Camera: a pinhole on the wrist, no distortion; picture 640 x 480 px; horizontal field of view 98.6 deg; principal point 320.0 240.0 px. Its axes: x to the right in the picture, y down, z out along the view. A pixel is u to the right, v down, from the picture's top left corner.
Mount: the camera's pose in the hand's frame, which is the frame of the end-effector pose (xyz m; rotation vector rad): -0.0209 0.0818 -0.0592 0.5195 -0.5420 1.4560
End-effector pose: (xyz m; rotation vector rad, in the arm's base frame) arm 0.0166 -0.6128 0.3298 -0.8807 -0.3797 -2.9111
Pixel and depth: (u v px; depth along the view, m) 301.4 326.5 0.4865
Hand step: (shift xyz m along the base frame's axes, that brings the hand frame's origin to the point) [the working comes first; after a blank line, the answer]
In the camera's frame: -0.0329 0.1529 0.4865

0.2821 0.3114 0.0830
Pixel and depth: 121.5 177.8 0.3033
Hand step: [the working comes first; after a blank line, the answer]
In the camera's frame: -0.2187 -0.0685 0.3033

-0.0452 0.2824 -0.0130
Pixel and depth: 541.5 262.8 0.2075
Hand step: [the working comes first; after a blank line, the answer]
In the camera's frame: 0.1670 0.0172 0.2075

0.1538 -0.0252 0.1632
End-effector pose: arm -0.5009 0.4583 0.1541 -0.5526 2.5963 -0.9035
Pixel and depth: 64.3 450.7 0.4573
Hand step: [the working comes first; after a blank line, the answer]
In the camera's frame: -0.4248 0.3501 0.4573

0.4887 -0.2042 0.3867
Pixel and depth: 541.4 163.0 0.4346
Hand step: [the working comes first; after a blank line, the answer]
In the camera's frame: 0.3496 -0.1216 0.4346

0.1079 -0.2508 -0.4351
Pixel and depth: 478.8 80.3 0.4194
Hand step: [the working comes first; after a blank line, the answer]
In the camera's frame: 0.2420 -0.2433 0.4194

-0.0089 -0.3216 -0.3459
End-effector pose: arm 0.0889 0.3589 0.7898 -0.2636 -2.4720 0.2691
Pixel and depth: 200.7 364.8 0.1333
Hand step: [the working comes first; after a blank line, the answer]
In the camera's frame: -0.0578 0.0604 0.1333

0.0581 -0.0653 -0.0449
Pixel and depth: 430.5 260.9 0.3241
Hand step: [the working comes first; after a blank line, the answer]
In the camera's frame: 0.1301 0.0246 0.3241

-0.1315 -0.0674 -0.2374
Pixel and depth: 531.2 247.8 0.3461
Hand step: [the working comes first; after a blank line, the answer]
In the camera's frame: 0.2656 0.0098 0.3461

-0.1983 0.0110 -0.3293
